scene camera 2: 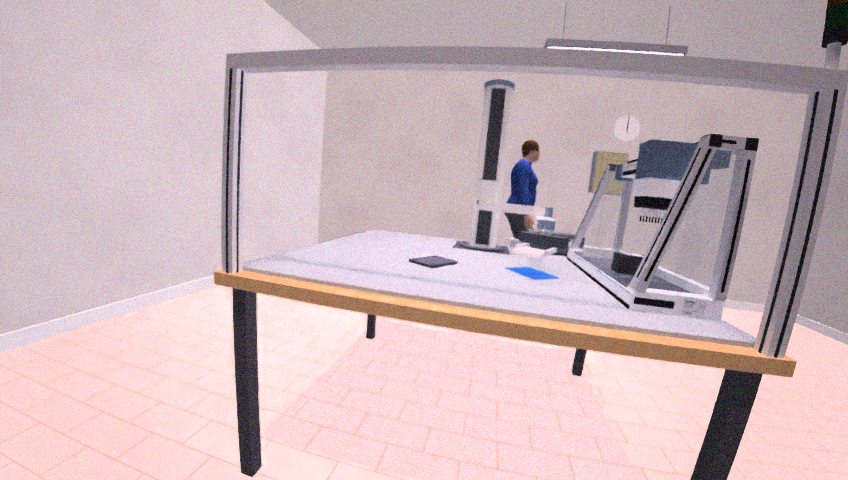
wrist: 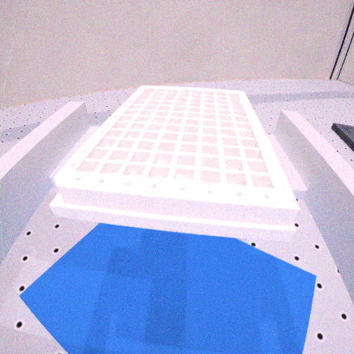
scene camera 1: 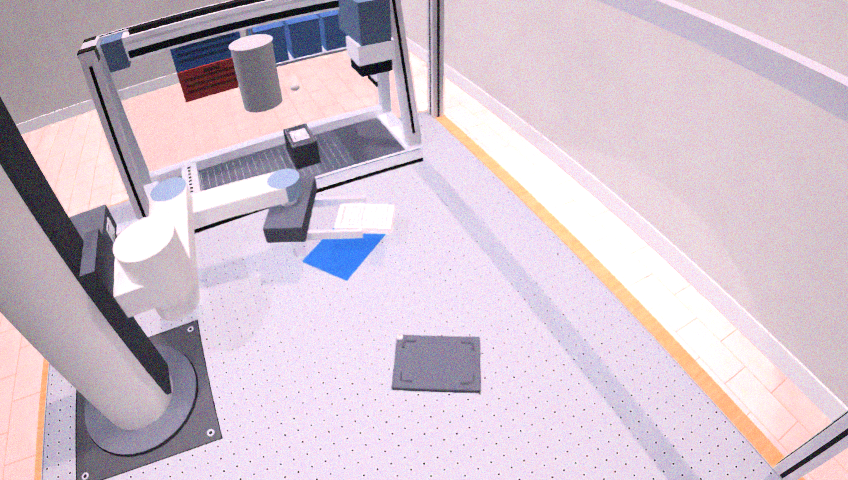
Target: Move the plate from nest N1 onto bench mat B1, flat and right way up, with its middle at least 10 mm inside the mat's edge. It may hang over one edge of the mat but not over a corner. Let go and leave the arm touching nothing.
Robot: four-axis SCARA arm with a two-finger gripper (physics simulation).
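Seen in the pictures: gripper, fingertip midpoint: (scene camera 2: 530, 250) (scene camera 1: 364, 216); arm's base, link origin: (scene camera 2: 481, 249) (scene camera 1: 143, 400).
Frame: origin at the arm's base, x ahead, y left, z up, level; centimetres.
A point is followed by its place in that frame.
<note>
The white many-welled plate (scene camera 1: 371, 217) {x 59.0, y 17.9, z 10.6 cm} (wrist: 170, 145) looks level and right way up, raised above the bench. My gripper (scene camera 1: 364, 217) {x 57.7, y 18.8, z 10.8 cm} (wrist: 181, 120) is shut on the plate, with one finger along each long side. The blue bench mat B1 (scene camera 1: 346, 258) {x 51.7, y 17.4, z 1.5 cm} (scene camera 2: 532, 273) {x 53.9, y 21.4, z 1.5 cm} (wrist: 165, 300) lies flat below. In the wrist view it shows under and in front of the plate's near edge, with shadows on it; its far part is hidden by the plate. The dark nest N1 (scene camera 1: 437, 364) {x 57.0, y -17.6, z 2.5 cm} (scene camera 2: 433, 261) {x 60.2, y -16.6, z 2.5 cm} (wrist: 346, 136) stands apart from the mat, without a plate on it.
A framed machine (scene camera 1: 410, 89) {x 84.0, y 49.9, z 22.5 cm} (scene camera 2: 708, 178) {x 85.0, y 59.4, z 39.7 cm} stands behind the mat, with a dark block (scene camera 1: 302, 145) {x 52.4, y 51.6, z 13.2 cm} on its deck. The arm's column (scene camera 1: 77, 309) {x 4.9, y -5.7, z 33.3 cm} (scene camera 2: 495, 136) {x 7.7, y 0.8, z 60.6 cm} stands on a dark base plate (scene camera 1: 199, 410) {x 11.7, y -7.5, z 1.3 cm}. Upright posts (scene camera 1: 436, 53) {x 101.7, y 68.4, z 23.6 cm} (scene camera 2: 233, 172) {x 104.2, y -68.5, z 29.5 cm} stand at the bench edges.
</note>
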